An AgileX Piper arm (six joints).
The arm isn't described. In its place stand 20 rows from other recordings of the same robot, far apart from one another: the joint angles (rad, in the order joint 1, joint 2, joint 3, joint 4, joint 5, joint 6), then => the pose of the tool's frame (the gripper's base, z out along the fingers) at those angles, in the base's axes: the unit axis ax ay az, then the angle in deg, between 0 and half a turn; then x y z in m.
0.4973, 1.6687, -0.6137, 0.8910, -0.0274, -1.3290 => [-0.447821 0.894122 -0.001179 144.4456 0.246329 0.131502 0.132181]
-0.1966, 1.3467, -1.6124, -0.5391, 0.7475, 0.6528 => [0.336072 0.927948 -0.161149 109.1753 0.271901 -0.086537 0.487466]
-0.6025, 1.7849, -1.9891, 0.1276, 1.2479, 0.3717 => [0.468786 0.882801 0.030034 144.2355 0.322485 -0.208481 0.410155]
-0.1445, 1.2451, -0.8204, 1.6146, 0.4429, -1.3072 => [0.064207 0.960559 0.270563 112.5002 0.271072 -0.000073 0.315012]
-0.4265, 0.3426, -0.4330, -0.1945, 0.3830, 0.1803 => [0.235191 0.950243 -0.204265 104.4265 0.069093 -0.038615 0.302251]
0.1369, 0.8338, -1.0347, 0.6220, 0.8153, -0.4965 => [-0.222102 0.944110 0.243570 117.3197 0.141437 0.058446 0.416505]
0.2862, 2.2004, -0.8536, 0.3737, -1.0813, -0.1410 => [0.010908 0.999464 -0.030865 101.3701 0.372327 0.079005 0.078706]
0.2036, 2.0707, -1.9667, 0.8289, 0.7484, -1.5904 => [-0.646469 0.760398 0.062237 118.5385 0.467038 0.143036 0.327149]
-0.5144, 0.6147, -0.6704, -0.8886, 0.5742, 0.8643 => [0.413849 0.836492 -0.359180 113.5788 0.082714 -0.090814 0.354919]
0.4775, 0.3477, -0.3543, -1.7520, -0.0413, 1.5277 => [-0.360074 0.919827 0.155772 86.3620 0.074531 0.042726 0.308747]
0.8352, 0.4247, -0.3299, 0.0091, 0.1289, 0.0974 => [-0.331776 0.868512 0.368254 108.3186 0.066797 0.073963 0.282245]
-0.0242, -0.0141, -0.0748, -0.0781, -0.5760, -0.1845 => [-0.154578 0.947111 -0.281224 49.1415 0.026667 0.003223 0.285225]
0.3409, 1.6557, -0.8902, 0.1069, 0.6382, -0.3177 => [-0.286143 0.957402 0.038788 165.5012 0.275667 0.103930 0.173058]
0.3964, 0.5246, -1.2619, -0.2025, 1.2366, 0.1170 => [-0.109869 0.992580 0.052092 113.0293 0.016921 -0.011660 0.461642]
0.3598, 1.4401, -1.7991, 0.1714, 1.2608, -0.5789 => [-0.457376 0.887967 0.048188 135.9598 0.256949 0.112450 0.471015]
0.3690, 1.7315, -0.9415, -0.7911, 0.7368, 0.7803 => [-0.075665 0.976074 -0.203849 156.7665 0.307137 0.072154 0.173921]
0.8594, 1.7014, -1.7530, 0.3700, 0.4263, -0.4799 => [-0.500975 0.803444 0.321716 113.6298 0.255600 0.317375 0.431152]
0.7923, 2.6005, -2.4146, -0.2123, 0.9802, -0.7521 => [-0.720335 0.686698 -0.097791 151.7471 0.402324 0.385236 0.154005]
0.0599, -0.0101, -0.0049, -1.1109, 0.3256, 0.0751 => [-0.337839 0.803296 -0.490491 112.0546 0.052977 -0.022954 0.202158]
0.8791, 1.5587, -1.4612, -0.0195, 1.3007, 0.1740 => [-0.346015 0.936487 0.057140 166.5810 0.198754 0.237304 0.337320]
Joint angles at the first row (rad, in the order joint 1, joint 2, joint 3, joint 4, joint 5, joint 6):
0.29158, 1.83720, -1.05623, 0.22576, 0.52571, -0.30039
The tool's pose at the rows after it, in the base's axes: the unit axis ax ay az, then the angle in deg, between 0 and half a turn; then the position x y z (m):
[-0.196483 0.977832 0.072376 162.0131 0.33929 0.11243 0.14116]
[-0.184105 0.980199 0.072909 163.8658 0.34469 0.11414 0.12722]
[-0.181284 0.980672 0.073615 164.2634 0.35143 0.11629 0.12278]
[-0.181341 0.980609 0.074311 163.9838 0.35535 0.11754 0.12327]
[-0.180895 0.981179 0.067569 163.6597 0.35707 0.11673 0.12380]
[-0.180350 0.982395 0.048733 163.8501 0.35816 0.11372 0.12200]
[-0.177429 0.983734 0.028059 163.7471 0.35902 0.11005 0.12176]
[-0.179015 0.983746 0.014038 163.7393 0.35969 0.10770 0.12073]
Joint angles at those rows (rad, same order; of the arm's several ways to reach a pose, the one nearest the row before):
0.29158, 1.89697, -1.07718, 0.22576, 0.52163, -0.28308
0.29158, 1.94896, -1.09825, 0.22766, 0.52164, -0.26109
0.29157, 1.97959, -1.12950, 0.22767, 0.52877, -0.25475
0.29157, 1.98901, -1.14780, 0.22767, 0.53267, -0.25404
0.29156, 1.99068, -1.15355, 0.20047, 0.53028, -0.23138
0.29188, 1.99578, -1.15585, 0.12740, 0.53028, -0.17186
0.29187, 1.99575, -1.15580, 0.04541, 0.53026, -0.10086
0.29188, 1.99841, -1.15581, -0.00775, 0.53026, -0.06201

